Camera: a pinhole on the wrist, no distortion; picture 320 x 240 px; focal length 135.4 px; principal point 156.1 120.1 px. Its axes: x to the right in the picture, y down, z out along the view. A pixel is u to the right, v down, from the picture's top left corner.
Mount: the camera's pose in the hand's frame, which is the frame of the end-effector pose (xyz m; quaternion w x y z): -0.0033 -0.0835 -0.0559 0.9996 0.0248 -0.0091 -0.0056
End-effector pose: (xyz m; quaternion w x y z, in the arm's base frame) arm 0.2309 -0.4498 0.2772 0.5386 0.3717 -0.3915 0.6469
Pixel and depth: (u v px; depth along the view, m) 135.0 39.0 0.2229
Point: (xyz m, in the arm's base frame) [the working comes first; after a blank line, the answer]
In the camera's frame: -0.0347 -0.1335 0.2229

0.4713 -0.5863 0.3285
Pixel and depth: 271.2 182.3 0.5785
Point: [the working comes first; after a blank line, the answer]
In the camera's frame: 0.4918 0.2658 0.5785

0.0484 -0.7647 0.9221
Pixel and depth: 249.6 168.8 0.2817
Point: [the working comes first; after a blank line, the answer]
In the camera's frame: 0.1945 0.1013 0.2817

0.2164 -0.5862 0.5435
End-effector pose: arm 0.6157 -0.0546 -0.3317 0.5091 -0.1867 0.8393 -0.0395
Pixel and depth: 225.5 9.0 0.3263
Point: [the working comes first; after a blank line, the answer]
In the camera's frame: 0.1672 -0.2677 0.3263

0.8783 -0.4194 -0.4915
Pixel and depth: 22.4 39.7 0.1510
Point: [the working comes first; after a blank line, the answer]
In the camera's frame: -0.1491 -0.0897 0.1510

0.8051 -0.1543 -0.1967
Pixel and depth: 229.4 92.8 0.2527
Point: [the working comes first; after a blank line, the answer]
In the camera's frame: 0.1368 -0.0510 0.2527

0.7741 -0.2133 -0.4953
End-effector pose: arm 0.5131 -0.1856 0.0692 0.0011 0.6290 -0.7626 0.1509
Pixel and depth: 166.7 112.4 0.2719
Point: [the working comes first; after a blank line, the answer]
In the camera's frame: 0.0213 -0.0155 0.2719

0.6590 -0.2661 -0.1080
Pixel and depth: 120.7 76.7 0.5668
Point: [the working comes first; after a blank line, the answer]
In the camera's frame: -0.1482 -0.1817 0.5668

0.9206 -0.1914 -0.3713
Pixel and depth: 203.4 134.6 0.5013
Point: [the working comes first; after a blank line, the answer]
In the camera's frame: 0.1751 0.0537 0.5013

0.6183 -0.4556 -0.3166
